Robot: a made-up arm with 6 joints. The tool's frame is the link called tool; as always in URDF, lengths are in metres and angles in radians. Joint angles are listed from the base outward.
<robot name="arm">
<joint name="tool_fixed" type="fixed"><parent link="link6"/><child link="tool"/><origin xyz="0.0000 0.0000 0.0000"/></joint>
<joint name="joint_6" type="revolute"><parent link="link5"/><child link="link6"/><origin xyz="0.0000 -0.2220 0.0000"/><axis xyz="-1 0 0"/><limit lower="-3.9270" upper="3.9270"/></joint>
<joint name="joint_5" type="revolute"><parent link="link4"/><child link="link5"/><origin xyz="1.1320 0.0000 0.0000"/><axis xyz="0 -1 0"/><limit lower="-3.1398" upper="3.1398"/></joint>
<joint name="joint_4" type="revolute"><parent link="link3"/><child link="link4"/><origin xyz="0.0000 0.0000 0.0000"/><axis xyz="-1 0 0"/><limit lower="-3.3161" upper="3.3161"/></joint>
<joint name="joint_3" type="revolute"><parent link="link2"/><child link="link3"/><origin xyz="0.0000 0.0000 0.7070"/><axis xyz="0 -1 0"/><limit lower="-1.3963" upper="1.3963"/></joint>
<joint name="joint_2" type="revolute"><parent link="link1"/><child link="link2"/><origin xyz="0.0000 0.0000 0.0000"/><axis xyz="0 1 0"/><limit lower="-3.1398" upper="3.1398"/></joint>
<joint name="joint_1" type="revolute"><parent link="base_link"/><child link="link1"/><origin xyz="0.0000 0.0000 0.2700"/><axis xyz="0 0 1"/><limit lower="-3.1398" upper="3.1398"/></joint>
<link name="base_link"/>
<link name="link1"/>
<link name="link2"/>
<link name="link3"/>
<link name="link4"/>
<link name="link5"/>
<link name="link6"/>
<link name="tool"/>
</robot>
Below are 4 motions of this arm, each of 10 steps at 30 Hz.
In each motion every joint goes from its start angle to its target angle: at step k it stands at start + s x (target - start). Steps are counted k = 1, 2, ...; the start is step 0. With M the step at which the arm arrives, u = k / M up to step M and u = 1 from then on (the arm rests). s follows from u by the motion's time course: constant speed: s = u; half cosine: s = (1 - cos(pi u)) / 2; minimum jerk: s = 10 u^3 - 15 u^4 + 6 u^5.
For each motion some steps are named. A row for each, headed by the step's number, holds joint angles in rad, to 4 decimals.
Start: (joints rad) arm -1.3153 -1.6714 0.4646 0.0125 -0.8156 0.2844
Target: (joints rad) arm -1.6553 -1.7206 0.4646 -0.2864 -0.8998 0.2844
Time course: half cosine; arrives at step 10
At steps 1, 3, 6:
1: -1.3236 -1.6726 0.4646 0.0052 -0.8177 0.2844
3: -1.3854 -1.6815 0.4646 -0.0491 -0.8330 0.2844
6: -1.5378 -1.7036 0.4646 -0.1831 -0.8707 0.2844

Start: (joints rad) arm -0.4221 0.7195 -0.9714 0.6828 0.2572 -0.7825
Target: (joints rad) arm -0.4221 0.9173 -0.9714 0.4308 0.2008 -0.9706
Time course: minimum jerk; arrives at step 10
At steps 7, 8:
7: -0.4221 0.8850 -0.9714 0.4719 0.2100 -0.9399
8: -0.4221 0.9058 -0.9714 0.4454 0.2041 -0.9597

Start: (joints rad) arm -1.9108 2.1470 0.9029 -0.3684 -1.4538 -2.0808
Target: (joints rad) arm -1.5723 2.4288 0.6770 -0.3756 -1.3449 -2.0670
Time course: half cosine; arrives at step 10
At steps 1, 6, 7, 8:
1: -1.9025 2.1539 0.8974 -0.3686 -1.4511 -2.0805
6: -1.6892 2.3314 0.7550 -0.3731 -1.3825 -2.0718
7: -1.6421 2.3707 0.7236 -0.3741 -1.3673 -2.0698
8: -1.6046 2.4019 0.6986 -0.3749 -1.3553 -2.0683

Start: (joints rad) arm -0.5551 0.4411 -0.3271 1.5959 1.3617 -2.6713
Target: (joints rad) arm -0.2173 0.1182 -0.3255 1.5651 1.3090 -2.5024
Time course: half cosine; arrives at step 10
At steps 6, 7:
6: -0.3340 0.2298 -0.3261 1.5757 1.3272 -2.5608
7: -0.2869 0.1848 -0.3258 1.5714 1.3199 -2.5372

